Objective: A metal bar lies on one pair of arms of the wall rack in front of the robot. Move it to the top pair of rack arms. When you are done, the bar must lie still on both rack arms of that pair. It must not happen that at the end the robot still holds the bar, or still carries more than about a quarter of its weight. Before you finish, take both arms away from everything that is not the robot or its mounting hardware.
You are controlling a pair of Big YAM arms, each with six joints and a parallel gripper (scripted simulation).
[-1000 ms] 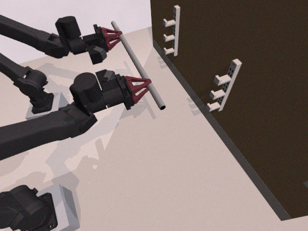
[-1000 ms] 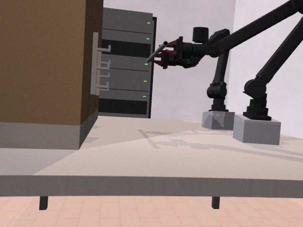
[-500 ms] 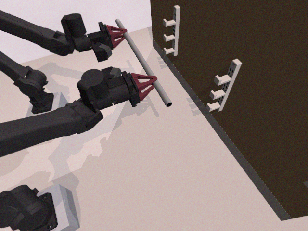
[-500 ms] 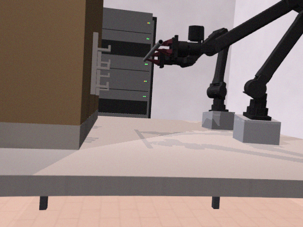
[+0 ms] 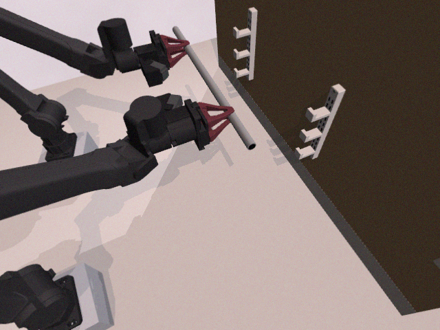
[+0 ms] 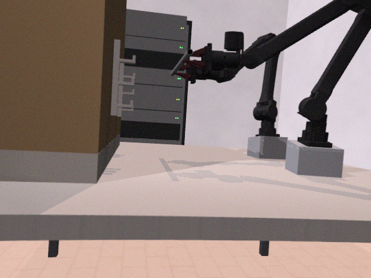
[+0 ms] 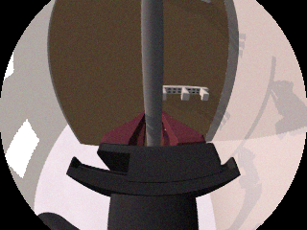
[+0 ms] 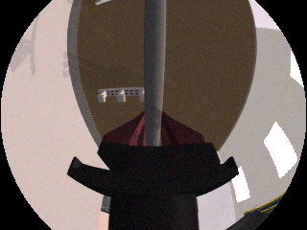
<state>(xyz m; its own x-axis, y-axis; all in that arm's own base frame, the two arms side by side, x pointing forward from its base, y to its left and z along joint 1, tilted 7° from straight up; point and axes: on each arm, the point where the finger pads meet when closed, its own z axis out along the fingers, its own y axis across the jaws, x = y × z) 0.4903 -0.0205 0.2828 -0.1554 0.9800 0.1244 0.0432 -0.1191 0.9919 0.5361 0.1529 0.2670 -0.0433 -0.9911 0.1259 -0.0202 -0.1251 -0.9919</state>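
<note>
Right now my right hand is 10 mm past the grey metal bar and 150 mm to the right of it. From my right hand the other things lie so: brown wall 390 mm ahead, 130 mm to the left, 60 mm above.
The grey metal bar lies 10 mm ahead of my left hand and 150 mm to the right of it. From my left hand the other things lie so: brown wall (410 mm ahead, 170 mm to the right, 60 mm above).
</note>
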